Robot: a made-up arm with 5 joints.
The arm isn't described. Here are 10 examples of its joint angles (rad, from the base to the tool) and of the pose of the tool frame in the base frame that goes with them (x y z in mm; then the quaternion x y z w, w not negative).
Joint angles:
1: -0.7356 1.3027 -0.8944 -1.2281 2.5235
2: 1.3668 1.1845 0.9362 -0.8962 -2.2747
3: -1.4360 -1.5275 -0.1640 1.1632 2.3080
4: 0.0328 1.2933 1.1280 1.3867 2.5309
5: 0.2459 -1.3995 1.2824 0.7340 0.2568
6: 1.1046 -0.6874 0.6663 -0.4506 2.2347
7: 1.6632 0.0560 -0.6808 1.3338 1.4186
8: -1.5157 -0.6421 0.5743 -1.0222 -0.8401
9: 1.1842 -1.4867 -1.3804 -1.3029 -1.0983
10: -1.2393 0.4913 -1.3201 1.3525 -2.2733
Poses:
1: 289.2 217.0 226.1 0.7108 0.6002 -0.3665 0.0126
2: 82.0 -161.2 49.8 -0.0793 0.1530 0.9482 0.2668
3: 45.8 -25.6 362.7 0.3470 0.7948 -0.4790 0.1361
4: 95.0 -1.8 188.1 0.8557 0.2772 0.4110 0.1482
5: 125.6 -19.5 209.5 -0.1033 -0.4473 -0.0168 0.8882
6: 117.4 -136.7 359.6 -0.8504 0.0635 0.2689 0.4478
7: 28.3 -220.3 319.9 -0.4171 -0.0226 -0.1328 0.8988
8: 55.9 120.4 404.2 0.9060 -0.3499 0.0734 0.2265
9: -33.5 201.9 181.0 0.0050 0.2678 -0.8854 0.3798
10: 136.9 254.4 317.2 0.4890 0.1041 -0.4463 0.7422
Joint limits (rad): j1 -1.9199..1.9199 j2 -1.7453..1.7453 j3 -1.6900..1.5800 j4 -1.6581..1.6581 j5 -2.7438..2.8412
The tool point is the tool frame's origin. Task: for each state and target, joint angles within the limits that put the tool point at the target. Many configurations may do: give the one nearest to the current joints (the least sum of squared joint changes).
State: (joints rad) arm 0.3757 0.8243 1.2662 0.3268 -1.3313
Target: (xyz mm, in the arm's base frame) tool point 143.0 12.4 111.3
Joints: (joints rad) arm -0.1343 0.6392 1.1261 0.2843 -1.3313
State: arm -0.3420 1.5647 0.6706 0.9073 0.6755
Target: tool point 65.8 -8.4 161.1
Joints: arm 0.4477 1.6949 1.0899 1.0149 0.6755
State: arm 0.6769 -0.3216 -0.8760 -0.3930 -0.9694
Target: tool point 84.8 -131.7 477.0
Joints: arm 1.3032 -0.2415 -0.5962 -0.3222 -0.9694
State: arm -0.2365 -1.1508 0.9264 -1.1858 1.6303
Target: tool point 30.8 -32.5 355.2
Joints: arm -1.0523 -1.5756 1.0556 -1.3353 1.6303
